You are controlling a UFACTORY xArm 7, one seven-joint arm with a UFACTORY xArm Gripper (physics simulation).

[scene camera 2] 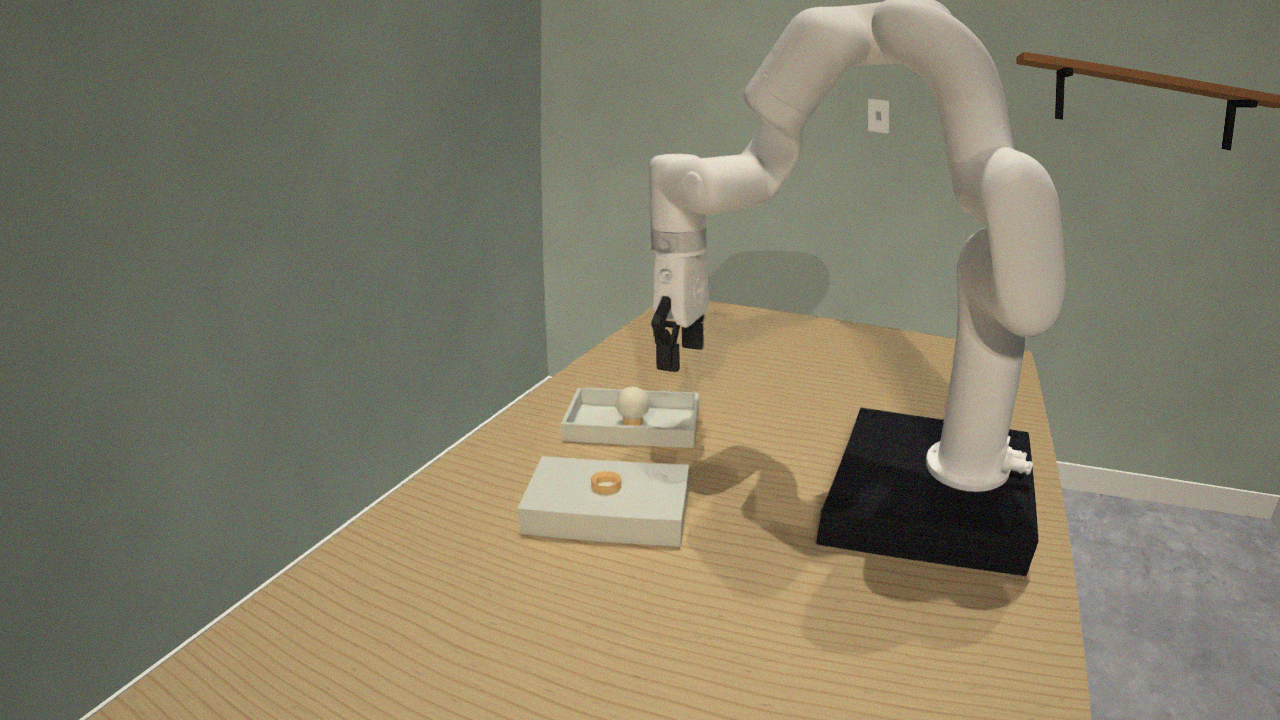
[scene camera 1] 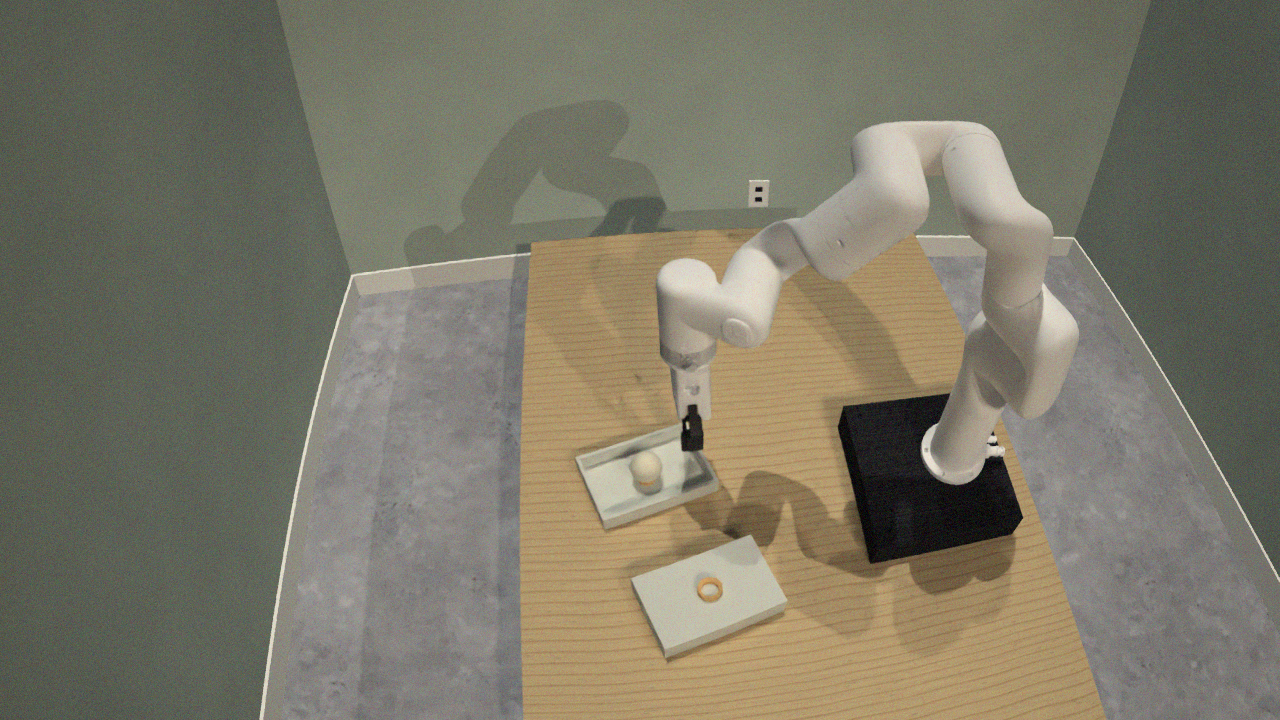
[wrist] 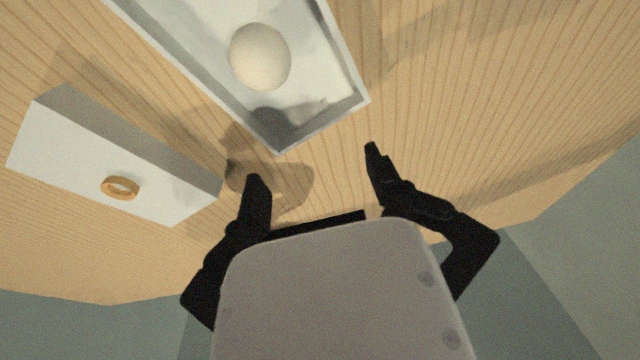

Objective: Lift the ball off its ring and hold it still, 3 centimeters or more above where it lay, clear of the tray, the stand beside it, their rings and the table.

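Frame: origin at the arm's base, x ahead, y left, z up, level; metres.
Where they show: gripper, fingertip midpoint: [scene camera 2: 680, 359] [scene camera 1: 689, 424] [wrist: 313, 170]; arm's base, link origin: [scene camera 2: 968, 466] [scene camera 1: 952, 453].
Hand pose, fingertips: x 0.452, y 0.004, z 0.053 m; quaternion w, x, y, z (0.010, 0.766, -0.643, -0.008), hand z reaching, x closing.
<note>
Things, the pixels of their top centre, and the offset from my fingertips. "spot": a spot on its surface instead. Level surfaces: height alone.
- cream ball, top centre: [wrist: 258, 69] [scene camera 2: 632, 387] [scene camera 1: 645, 457] 0.031 m left, 0.063 m ahead, 0.049 m down
- shallow pale tray, top centre: [wrist: 262, 56] [scene camera 2: 632, 407] [scene camera 1: 646, 469] 0.031 m left, 0.063 m ahead, 0.081 m down
- empty orange ring, surface spot: [scene camera 2: 605, 489] [scene camera 1: 716, 598] [wrist: 116, 195] spot: 0.262 m left, 0.063 m back, 0.064 m down
- wooden table, surface height: 0.109 m down
The cream ball [scene camera 1: 646, 466] [scene camera 2: 632, 402] [wrist: 260, 56] sits on an orange ring [scene camera 1: 648, 484] [scene camera 2: 632, 420] inside the shallow pale tray [scene camera 1: 657, 511] [scene camera 2: 644, 436] [wrist: 325, 125]. In the wrist view the ball hides its ring. My gripper [scene camera 1: 691, 444] [scene camera 2: 680, 357] [wrist: 313, 170] is open and empty, pointing down. It hangs above the tray's level, off to the side of the ball towards the robot base, near the tray's end. The ball is not between the fingers, and nothing touches it but its ring.
The pale stand [scene camera 1: 666, 608] [scene camera 2: 572, 525] [wrist: 60, 140] lies beside the tray, with an empty orange ring [scene camera 1: 709, 599] [scene camera 2: 605, 489] [wrist: 119, 196] on top. The arm's black base block [scene camera 1: 904, 537] [scene camera 2: 895, 510] is at the right of the wooden table [scene camera 1: 590, 644] [scene camera 2: 447, 617] in both scene views.
</note>
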